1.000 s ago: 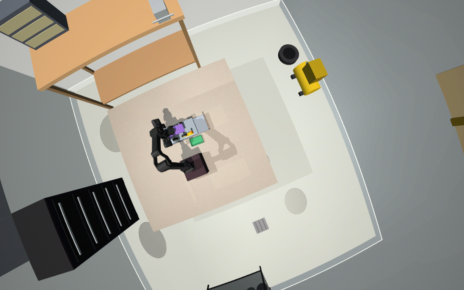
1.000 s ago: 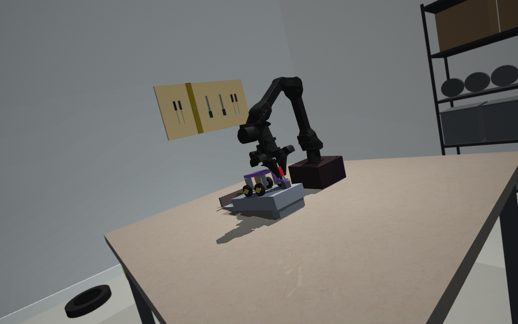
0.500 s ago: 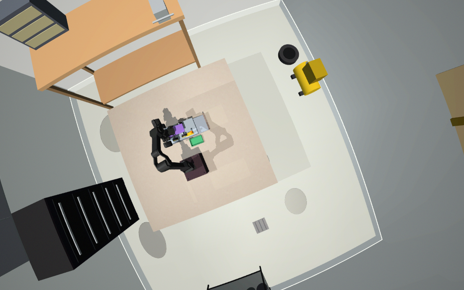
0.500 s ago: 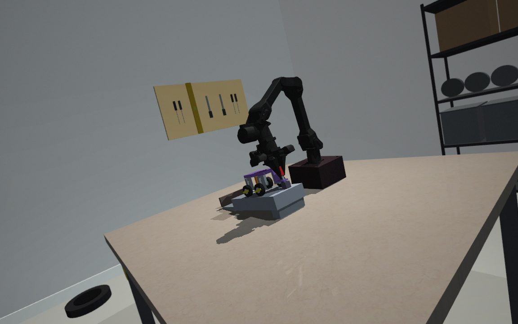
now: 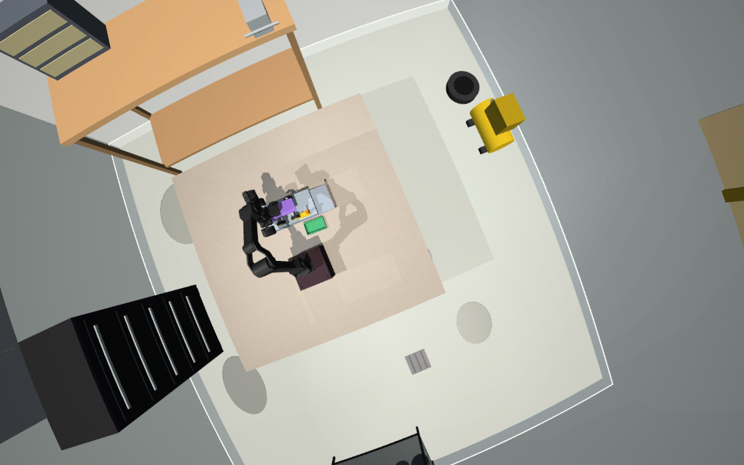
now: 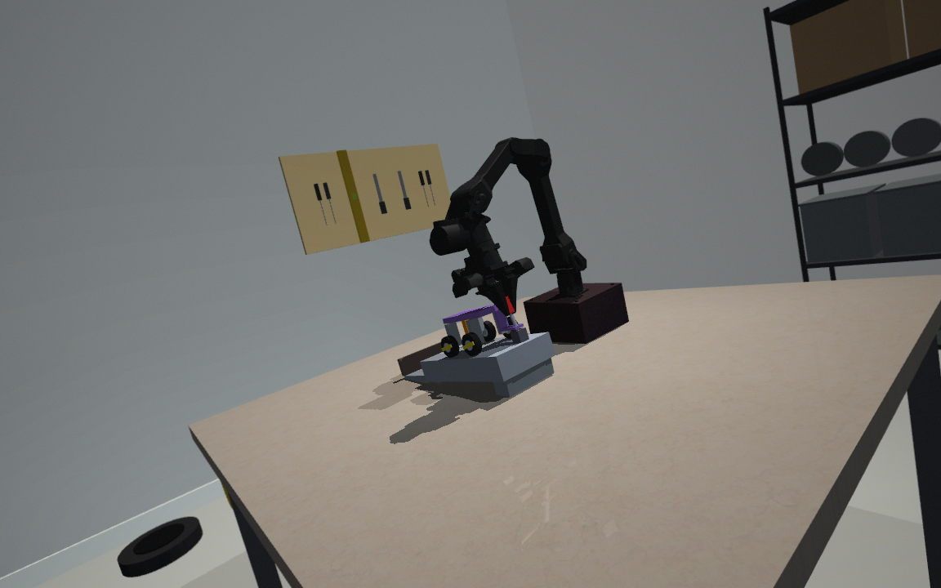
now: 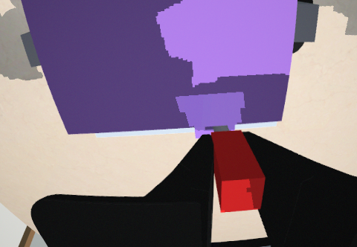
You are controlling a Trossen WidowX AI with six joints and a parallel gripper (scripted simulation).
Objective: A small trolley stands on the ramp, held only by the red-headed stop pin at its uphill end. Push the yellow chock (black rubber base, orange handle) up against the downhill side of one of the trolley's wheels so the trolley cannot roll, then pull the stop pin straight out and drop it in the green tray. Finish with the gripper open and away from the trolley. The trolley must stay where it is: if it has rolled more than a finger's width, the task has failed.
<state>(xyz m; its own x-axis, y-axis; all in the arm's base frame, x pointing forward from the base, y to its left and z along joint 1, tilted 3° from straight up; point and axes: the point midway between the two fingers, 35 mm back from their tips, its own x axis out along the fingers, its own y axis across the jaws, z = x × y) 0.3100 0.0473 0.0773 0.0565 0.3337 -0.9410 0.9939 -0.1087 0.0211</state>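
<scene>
My gripper tip is now 120 mm past the green tray, 180 mm to the left of it and 150 mm above it. Round my gripper tip: grey ramp 10 mm ahead, 100 mm to the right, 90 mm below; purple trolley 10 mm ahead, 90 mm to the right, 30 mm below; red-headed stop pin right at my gripper tip.
</scene>
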